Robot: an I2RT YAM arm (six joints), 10 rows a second.
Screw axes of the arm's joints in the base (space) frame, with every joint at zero. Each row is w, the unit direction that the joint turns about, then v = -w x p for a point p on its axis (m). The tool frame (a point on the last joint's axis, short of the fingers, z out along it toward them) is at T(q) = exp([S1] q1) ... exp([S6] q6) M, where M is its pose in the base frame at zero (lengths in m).
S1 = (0, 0, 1, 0, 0, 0)
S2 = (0, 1, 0, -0.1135, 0, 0.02)
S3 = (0, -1, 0, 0.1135, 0, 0.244)
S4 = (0, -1, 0, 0.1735, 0, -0.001)
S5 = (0, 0, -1, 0, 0.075, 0)
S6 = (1, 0, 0, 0, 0.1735, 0)
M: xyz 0.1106 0 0.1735 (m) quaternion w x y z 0.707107 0 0.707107 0
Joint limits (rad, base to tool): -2.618..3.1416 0..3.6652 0..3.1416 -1.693..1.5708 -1.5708..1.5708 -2.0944..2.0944
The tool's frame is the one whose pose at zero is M.
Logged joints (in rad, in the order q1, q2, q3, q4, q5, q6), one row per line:
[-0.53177 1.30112 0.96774 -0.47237 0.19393 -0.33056]
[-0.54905 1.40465 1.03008 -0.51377 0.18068 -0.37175]
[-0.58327 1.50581 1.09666 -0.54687 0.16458 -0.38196]
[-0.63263 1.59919 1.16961 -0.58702 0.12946 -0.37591]
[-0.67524 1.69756 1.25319 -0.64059 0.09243 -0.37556]
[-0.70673 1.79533 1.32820 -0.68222 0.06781 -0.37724]
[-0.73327 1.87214 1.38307 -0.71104 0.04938 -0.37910]
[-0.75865 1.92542 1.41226 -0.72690 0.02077 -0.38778]
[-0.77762 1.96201 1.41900 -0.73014 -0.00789 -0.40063]
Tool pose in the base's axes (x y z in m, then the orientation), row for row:
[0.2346 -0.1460 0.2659 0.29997 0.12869 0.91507 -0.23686]
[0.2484 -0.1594 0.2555 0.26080 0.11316 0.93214 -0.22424]
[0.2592 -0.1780 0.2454 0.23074 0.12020 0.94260 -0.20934]
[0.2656 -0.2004 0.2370 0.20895 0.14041 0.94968 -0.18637]
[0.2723 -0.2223 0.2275 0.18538 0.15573 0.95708 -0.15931]
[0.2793 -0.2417 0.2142 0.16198 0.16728 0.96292 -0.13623]
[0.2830 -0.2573 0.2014 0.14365 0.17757 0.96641 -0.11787]
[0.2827 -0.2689 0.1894 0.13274 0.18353 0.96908 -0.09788]
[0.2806 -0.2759 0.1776 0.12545 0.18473 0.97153 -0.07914]
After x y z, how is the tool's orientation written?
As a quaternion, w x y z.
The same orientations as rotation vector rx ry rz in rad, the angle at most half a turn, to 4 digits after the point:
[0.3416 2.4291 -0.6287]
[0.3064 2.5239 -0.6072]
[0.3306 2.5923 -0.5757]
[0.3906 2.6420 -0.5185]
[0.4388 2.6966 -0.4489]
[0.4774 2.7481 -0.3888]
[0.5120 2.7863 -0.3398]
[0.5324 2.8113 -0.2839]
[0.5381 2.8301 -0.2305]

